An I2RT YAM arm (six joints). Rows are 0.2 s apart.
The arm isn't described. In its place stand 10 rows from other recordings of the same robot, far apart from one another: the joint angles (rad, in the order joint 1, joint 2, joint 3, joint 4, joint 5, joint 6), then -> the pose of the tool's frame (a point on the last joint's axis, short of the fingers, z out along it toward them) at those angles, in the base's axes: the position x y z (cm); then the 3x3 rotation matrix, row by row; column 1 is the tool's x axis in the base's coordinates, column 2 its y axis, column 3 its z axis.
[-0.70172, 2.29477, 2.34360, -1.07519, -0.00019, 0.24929] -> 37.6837, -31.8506, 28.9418; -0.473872, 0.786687, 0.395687; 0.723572, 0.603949, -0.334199; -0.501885, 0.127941, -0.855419
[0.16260, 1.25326, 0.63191, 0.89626, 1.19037, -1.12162] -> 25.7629, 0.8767, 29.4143; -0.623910, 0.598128, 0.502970; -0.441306, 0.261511, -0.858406; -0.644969, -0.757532, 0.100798
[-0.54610, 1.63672, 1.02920, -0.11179, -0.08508, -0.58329] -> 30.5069, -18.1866, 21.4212; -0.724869, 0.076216, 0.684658; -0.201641, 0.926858, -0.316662; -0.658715, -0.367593, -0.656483
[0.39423, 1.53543, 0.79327, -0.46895, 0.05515, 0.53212] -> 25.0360, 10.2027, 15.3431; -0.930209, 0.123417, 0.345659; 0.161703, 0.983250, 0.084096; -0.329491, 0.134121, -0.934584
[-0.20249, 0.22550, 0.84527, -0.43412, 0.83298, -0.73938] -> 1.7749, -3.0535, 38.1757; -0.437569, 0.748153, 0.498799; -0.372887, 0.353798, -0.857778; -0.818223, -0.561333, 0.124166
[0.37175, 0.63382, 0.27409, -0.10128, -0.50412, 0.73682] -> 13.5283, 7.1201, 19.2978; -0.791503, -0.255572, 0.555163; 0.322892, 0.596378, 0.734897; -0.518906, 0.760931, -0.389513
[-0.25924, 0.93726, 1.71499, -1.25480, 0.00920, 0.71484] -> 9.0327, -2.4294, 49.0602; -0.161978, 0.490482, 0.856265; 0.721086, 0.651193, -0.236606; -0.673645, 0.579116, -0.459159
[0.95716, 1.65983, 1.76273, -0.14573, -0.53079, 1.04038] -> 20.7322, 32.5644, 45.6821; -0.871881, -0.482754, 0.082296; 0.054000, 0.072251, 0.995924; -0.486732, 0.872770, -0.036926
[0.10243, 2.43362, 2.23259, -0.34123, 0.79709, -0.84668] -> 55.6977, 3.1652, 24.4022; -0.743134, -0.028116, 0.668551; -0.602599, 0.462480, -0.650374; -0.290906, -0.886184, -0.360627
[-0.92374, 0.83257, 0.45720, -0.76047, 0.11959, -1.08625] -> 8.0012, -11.2942, 17.5610; -0.982452, -0.100664, 0.157016; -0.157098, 0.900397, -0.405716; -0.100536, -0.423264, -0.900411
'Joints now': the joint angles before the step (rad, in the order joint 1, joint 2, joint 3, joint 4, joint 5, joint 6). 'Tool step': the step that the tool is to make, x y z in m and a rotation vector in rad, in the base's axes. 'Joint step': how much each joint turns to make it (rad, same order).
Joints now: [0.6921, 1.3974, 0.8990, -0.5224, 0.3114, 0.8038]
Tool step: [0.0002, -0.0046, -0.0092, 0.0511, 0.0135, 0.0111]
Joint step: [-0.0207, -0.0082, -0.0478, 0.0617, -0.0577, -0.0014]
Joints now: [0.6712, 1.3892, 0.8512, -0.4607, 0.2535, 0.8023]
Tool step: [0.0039, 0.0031, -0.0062, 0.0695, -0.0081, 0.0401]
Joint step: [-0.0086, 0.0123, -0.0274, 0.0918, -0.0684, -0.0126]
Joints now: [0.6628, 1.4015, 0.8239, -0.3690, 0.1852, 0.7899]
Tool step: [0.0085, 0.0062, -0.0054, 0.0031, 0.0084, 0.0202]
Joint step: [-0.0036, 0.0507, 0.0208, 0.0279, -0.0201, -0.0152]
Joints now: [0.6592, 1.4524, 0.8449, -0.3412, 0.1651, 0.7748]
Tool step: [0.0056, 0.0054, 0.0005, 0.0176, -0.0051, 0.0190]
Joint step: [0.0005, 0.0255, 0.0206, 0.0211, -0.0196, -0.0087]
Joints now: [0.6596, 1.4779, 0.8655, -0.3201, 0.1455, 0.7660]
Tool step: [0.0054, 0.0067, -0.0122, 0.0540, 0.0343, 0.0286]
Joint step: [-0.0015, 0.0509, -0.0058, 0.0611, -0.0691, 0.0140]
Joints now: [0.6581, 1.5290, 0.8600, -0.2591, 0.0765, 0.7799]
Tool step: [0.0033, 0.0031, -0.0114, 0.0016, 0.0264, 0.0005]
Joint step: [-0.0003, 0.0428, -0.0025, 0.0247, -0.0145, 0.0097]
